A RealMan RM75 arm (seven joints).
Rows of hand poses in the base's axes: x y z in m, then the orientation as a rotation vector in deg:
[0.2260, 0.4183, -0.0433, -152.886, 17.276, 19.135]
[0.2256, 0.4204, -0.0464, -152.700, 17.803, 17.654]
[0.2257, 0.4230, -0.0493, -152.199, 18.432, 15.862]
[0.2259, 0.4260, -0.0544, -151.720, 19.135, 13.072]
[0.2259, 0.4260, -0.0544, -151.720, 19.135, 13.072]
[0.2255, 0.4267, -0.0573, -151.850, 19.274, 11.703]
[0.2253, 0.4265, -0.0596, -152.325, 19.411, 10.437]
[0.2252, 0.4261, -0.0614, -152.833, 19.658, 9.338]
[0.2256, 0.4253, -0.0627, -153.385, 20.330, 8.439]
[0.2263, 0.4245, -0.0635, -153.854, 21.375, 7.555]
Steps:
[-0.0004, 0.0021, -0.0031, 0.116, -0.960, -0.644]
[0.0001, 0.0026, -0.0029, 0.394, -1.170, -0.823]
[0.0002, 0.0030, -0.0051, 0.328, -1.867, -1.042]
[0.0000, 0.0000, 0.0000, 0.000, 0.000, 0.000]
[-0.0004, 0.0007, -0.0029, -0.180, -0.938, -0.311]
[-0.0002, -0.0002, -0.0023, -0.525, -0.845, -0.239]
[-0.0001, -0.0004, -0.0018, -0.576, -0.702, -0.280]
[0.0004, -0.0008, -0.0013, -0.681, -0.480, -0.533]
[0.0007, -0.0008, -0.0008, -0.662, -0.408, -0.796]

